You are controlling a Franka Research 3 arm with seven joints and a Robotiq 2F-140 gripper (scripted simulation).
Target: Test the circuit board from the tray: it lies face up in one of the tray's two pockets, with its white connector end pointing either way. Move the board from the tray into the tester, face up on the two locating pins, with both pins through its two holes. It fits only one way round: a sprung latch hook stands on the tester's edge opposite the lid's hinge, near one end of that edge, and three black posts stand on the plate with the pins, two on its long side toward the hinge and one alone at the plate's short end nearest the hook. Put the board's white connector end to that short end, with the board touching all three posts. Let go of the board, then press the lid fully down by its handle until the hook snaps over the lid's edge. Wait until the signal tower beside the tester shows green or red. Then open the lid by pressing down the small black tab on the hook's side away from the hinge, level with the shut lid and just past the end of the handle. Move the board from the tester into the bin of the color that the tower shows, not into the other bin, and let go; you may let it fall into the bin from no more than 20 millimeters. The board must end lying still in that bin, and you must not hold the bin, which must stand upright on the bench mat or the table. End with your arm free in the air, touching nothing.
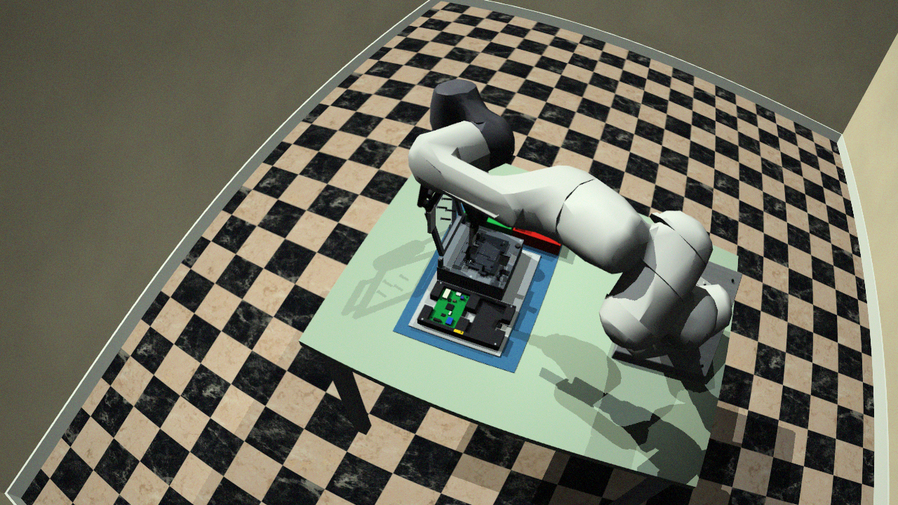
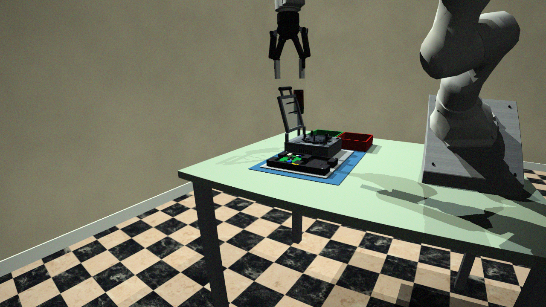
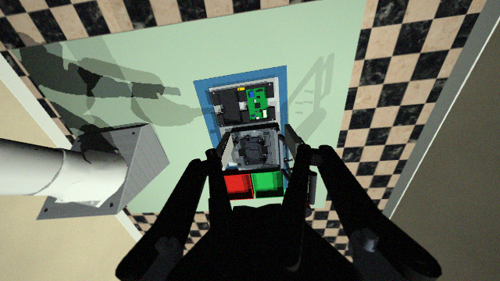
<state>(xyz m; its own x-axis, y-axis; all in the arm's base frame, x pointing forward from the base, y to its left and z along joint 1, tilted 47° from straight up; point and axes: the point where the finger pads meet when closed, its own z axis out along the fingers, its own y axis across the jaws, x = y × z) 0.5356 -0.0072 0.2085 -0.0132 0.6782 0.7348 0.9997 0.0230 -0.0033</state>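
Right now the green circuit board is 31 cm below my hand. Round my hand: tester plate: 26 cm below, 16 cm to the right, 3 cm behind; then tester lid: 17 cm to the right, 15 cm below, 9 cm ahead; then green bin: 37 cm to the right, 32 cm below, 1 cm ahead.
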